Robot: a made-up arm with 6 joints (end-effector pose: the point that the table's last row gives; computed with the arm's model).
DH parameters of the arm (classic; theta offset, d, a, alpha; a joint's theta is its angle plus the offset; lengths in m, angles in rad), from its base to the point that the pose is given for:
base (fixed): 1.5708 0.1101 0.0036 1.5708
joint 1: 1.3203 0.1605 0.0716 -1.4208
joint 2: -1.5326 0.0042 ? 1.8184
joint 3: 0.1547 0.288 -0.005 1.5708
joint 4: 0 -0.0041 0.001 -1.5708
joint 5: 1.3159 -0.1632 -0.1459 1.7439
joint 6: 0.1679 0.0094 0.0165 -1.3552
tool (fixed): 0.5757 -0.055 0 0
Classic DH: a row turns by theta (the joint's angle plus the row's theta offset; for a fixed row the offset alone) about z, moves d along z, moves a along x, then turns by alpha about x.
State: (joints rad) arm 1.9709 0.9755 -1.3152 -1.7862 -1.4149 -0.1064
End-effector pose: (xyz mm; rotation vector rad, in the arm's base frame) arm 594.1 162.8 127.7 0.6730 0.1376 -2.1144
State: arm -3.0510 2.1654 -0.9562 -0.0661 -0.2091 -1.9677
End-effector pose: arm 311.4 -95.4 85.3 -1.3767 -1.8608 0.3632
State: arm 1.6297 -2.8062 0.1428 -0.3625 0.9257 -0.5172
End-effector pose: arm 31.7 -29.5 221.7 1.7234 -0.7369 -0.1594
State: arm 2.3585 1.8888 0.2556 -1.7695 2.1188 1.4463
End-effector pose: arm 373.6 -115.4 179.1 -1.2402 2.0046 1.9382
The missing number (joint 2, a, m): 0.0791
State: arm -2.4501 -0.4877 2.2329 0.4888 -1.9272 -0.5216
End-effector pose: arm 151.2 -47.5 35.4 0.4565 -0.5818 2.3808
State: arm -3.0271 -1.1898 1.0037 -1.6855 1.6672 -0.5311
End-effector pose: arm 31.3 -240.6 125.9 -0.4984 -1.7352 -1.5759
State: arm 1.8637 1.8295 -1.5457 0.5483 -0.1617 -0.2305
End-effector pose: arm 201.7 -65.3 198.2 -0.6649 1.2565 -1.1289
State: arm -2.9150 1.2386 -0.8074 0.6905 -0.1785 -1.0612
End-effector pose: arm 177.0 -172.3 16.5 0.7026 1.6138 0.6249
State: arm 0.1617 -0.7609 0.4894 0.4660 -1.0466 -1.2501
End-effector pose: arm 174.7 84.2 142.1 2.2303 -1.7965 0.0692
